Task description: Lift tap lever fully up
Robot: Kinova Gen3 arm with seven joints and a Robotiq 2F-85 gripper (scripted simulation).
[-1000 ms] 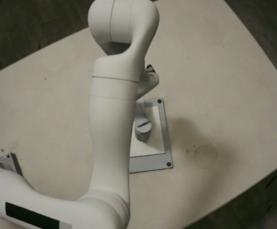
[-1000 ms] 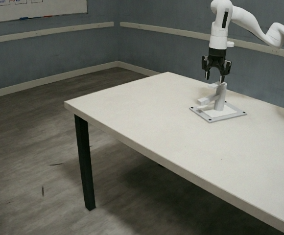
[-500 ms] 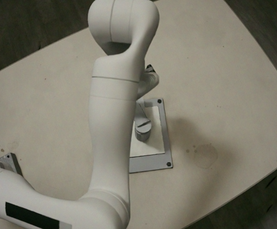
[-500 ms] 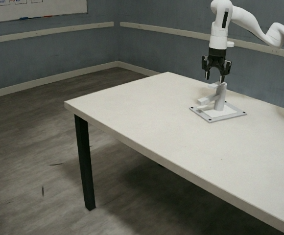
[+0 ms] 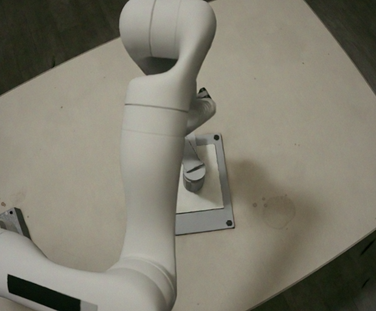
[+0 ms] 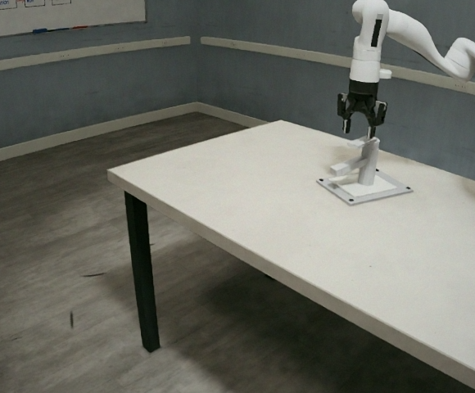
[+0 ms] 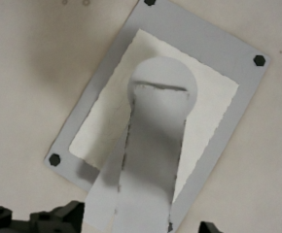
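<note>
Now: hand 1 cm short of the tap lever, 6 cm to the left of it and 4 cm above it. Also, from my hand: tap (1 cm ahead, 6 cm to the right, 9 cm below); then plate (1 cm ahead, 8 cm to the right, 18 cm below).
</note>
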